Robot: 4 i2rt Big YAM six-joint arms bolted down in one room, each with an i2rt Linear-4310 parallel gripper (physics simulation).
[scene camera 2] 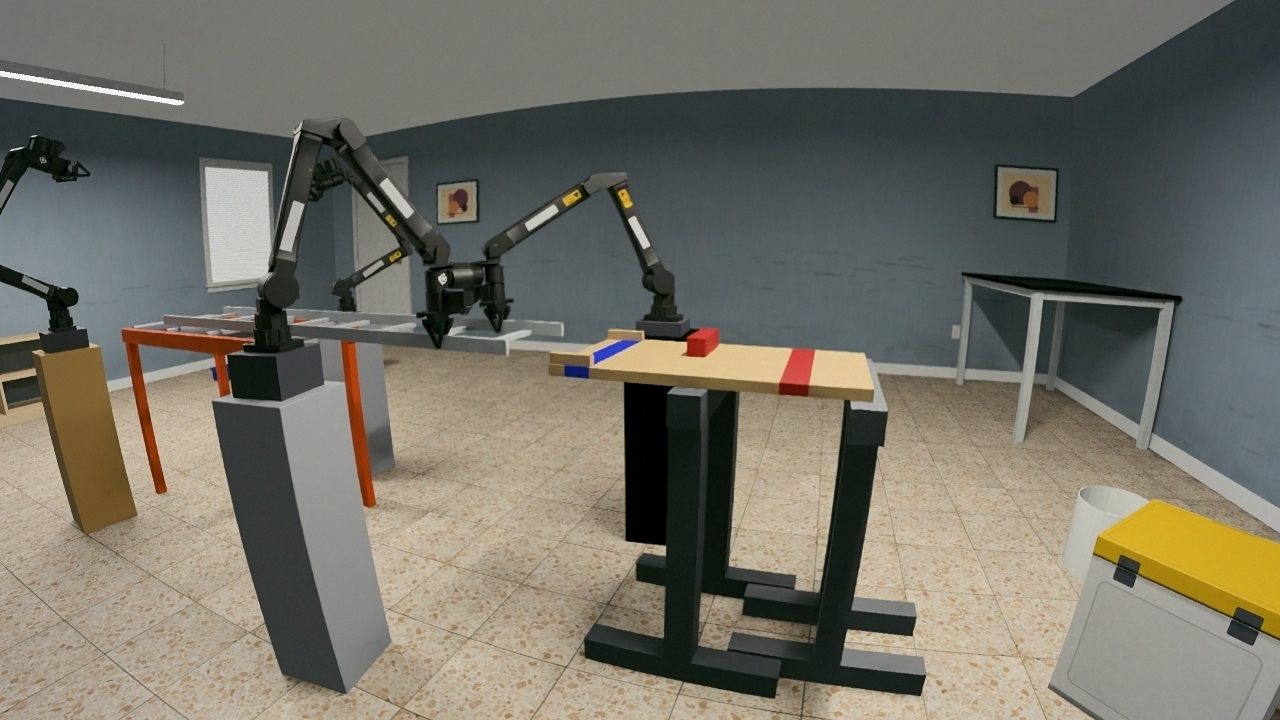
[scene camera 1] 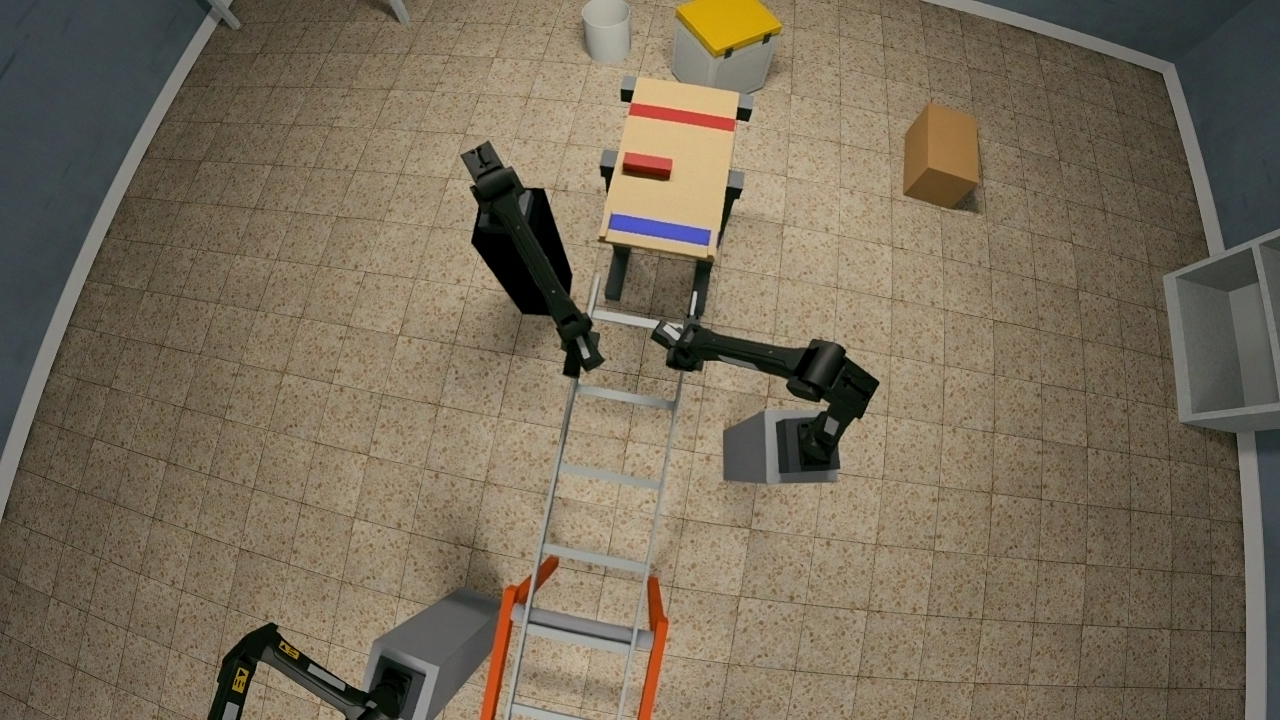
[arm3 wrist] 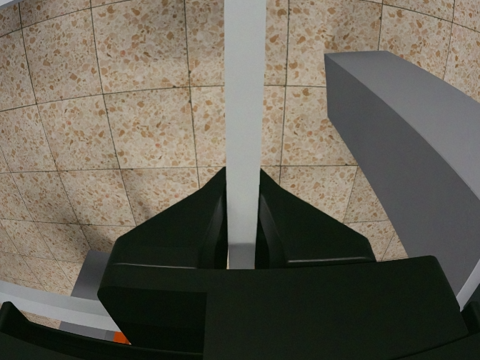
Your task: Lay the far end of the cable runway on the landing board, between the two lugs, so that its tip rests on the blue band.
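Observation:
The light grey ladder-like cable runway [arm3 wrist: 245, 100] [scene camera 1: 623, 396] [scene camera 2: 465, 341] reaches toward the landing board [scene camera 1: 680, 188] [scene camera 2: 751, 362]. Its far end is short of the blue band [scene camera 1: 660, 229] [scene camera 2: 615, 351], with a gap before the board's edge. In the arm3 wrist view, my arm3 gripper [arm3 wrist: 243, 172] is shut on a runway bar. In scene camera 1, the upper-left arm's gripper [scene camera 1: 582, 351] and the right arm's gripper [scene camera 1: 677, 342] are at opposite rails; their fingers are too small to judge. A small wooden lug [scene camera 2: 624, 334] shows beside the blue band; the other is unclear.
A red block [scene camera 1: 647, 165] [scene camera 2: 702, 342] is on the board beyond the blue band, before a red band [scene camera 1: 682, 116] [scene camera 2: 796, 371]. An orange stand [scene camera 1: 656, 644] [scene camera 2: 358, 420] supports the runway. Pedestals, one black [scene camera 1: 523, 259] and one grey [scene camera 1: 747, 447] [scene camera 2: 295, 519], flank the runway.

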